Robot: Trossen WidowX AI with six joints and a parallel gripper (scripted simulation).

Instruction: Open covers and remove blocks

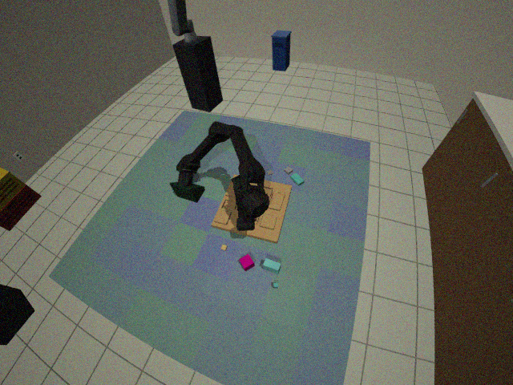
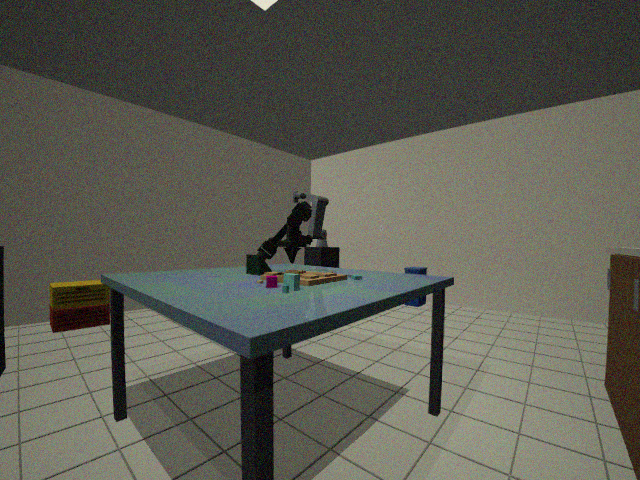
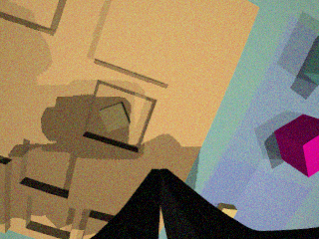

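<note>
My gripper tip is 8 cm to the right of the tan puzzle board, 6 cm above it and 3 cm past it. From my gripper tip the other things lie so: cyan block 17 cm ahead, 12 cm to the right, 5 cm below; tiny teal block 21 cm ahead, 18 cm to the right, 7 cm below; magenta block 15 cm to the right, 7 cm ahead, 6 cm below.
</note>
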